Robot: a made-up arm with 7 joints.
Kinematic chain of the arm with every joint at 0, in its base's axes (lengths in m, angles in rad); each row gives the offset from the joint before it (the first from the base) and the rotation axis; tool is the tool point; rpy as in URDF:
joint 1: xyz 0 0 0.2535 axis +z
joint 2: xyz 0 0 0 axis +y
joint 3: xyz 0 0 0.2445 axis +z
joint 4: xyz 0.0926 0 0 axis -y
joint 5: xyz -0.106 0 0.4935 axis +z
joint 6: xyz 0 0 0 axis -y
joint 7: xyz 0.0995 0 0 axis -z
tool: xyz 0 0 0 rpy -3.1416 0 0
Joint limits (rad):
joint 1: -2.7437..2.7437
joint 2: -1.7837..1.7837
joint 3: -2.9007..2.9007
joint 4: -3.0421..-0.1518
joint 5: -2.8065..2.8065
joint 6: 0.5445..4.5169
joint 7: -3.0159..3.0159
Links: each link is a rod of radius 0.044 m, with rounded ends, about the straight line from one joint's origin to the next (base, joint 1, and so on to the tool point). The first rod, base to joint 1, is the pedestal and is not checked.
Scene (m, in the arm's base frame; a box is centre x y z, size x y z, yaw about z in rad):
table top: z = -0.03
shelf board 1: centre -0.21 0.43 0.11 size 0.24 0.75 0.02 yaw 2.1
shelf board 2: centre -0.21 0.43 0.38 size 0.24 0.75 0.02 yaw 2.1
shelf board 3: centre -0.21 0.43 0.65 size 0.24 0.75 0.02 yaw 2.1
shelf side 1: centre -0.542 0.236 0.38 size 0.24 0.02 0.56 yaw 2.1
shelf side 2: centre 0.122 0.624 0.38 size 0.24 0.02 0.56 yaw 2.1
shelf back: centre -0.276 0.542 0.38 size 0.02 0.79 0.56 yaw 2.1
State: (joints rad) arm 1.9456 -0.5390 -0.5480 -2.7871 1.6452 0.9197 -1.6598
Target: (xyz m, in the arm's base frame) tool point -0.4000 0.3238 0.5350
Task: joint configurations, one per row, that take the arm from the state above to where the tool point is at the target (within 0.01 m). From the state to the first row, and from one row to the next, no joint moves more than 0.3 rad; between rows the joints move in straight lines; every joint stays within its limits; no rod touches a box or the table.
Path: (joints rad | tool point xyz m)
1: 1.7513 -0.7100 -0.6771 -2.7761 1.3549 0.8259 -1.5191 | 0.1086 0.4473 0.2827
2: 1.5569 -0.8809 -0.8063 -2.7652 1.0646 0.7321 -1.3785 | 0.2230 0.3801 0.3242
3: 1.3626 -1.0519 -0.9354 -2.7542 0.7743 0.6383 -1.2378 | 0.3109 0.2823 0.3478
4: 1.1682 -1.2229 -1.0646 -2.7432 0.4840 0.5445 -1.0971 | 0.3665 0.1678 0.3537
5: 1.4415 -1.1895 -0.8398 -2.7408 0.7370 0.6130 -1.2099 | 0.2643 0.2976 0.4168
6: 1.7147 -1.1561 -0.6150 -2.7383 0.9901 0.6814 -1.3227 | 0.1073 0.3774 0.4662
7: 1.9880 -1.1228 -0.3901 -2.7359 1.2432 0.7499 -1.4355 | -0.0778 0.3841 0.4988
8: 2.2612 -1.0894 -0.1653 -2.7334 1.4963 0.8183 -1.5482 | -0.2548 0.3093 0.5130
9: 2.3271 -0.8613 -0.1057 -2.5428 1.5965 0.8566 -1.6040 | -0.3205 0.3225 0.5303
10: 2.3929 -0.6332 -0.0461 -2.3521 1.6967 0.8950 -1.6598 | -0.4000 0.3238 0.5350

